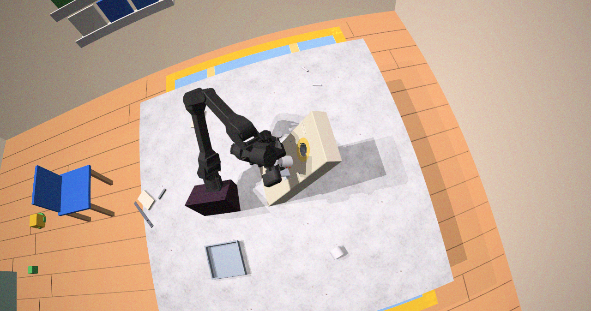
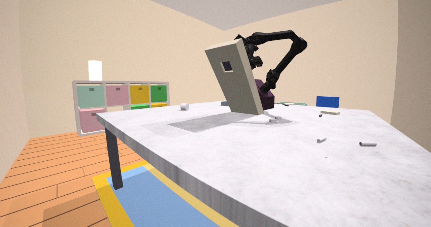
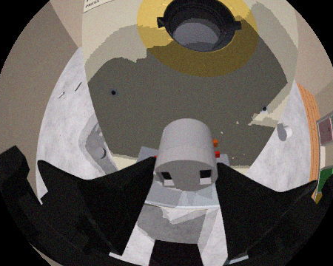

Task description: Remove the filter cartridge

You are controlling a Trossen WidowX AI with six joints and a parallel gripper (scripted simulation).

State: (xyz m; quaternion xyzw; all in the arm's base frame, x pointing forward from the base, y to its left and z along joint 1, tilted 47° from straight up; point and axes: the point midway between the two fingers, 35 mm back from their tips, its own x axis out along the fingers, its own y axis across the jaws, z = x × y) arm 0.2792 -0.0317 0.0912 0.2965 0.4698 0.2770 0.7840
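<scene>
My gripper tip is 34 cm to the left of the grey tray, 29 cm past it and 20 cm above it. Round my gripper tip: grey round filter cartridge: right at my gripper tip.
</scene>
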